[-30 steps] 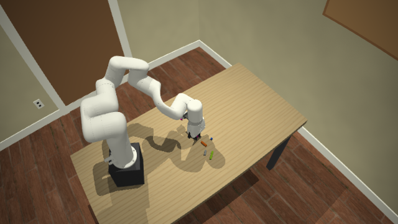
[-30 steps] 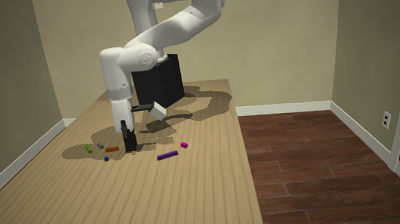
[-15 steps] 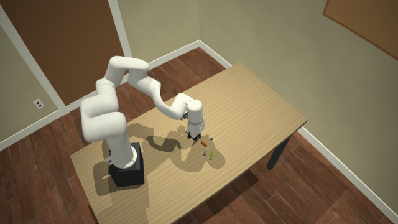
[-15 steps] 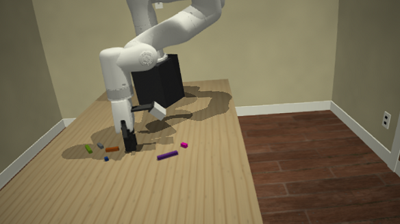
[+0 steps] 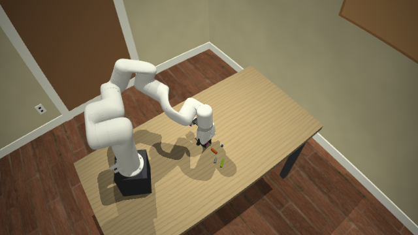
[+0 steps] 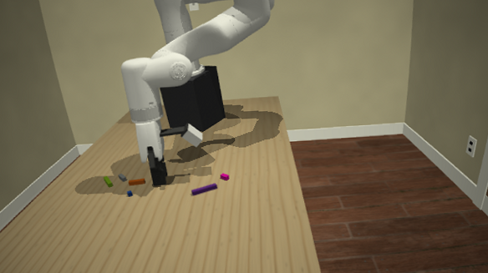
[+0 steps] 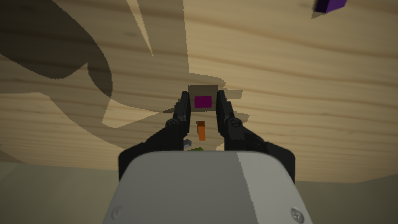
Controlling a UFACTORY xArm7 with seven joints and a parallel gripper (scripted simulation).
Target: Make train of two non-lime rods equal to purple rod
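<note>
My hand is 6 cm to the left of the orange rod, 2 cm above it and 1 cm short of it. Also, from my hand: grey rod (11 cm to the right, 2 cm below, 2 cm behind); then small blue rod (6 cm to the right, 6 cm ahead, 2 cm below); then purple rod (12 cm to the left, 6 cm ahead, 2 cm below).
</note>
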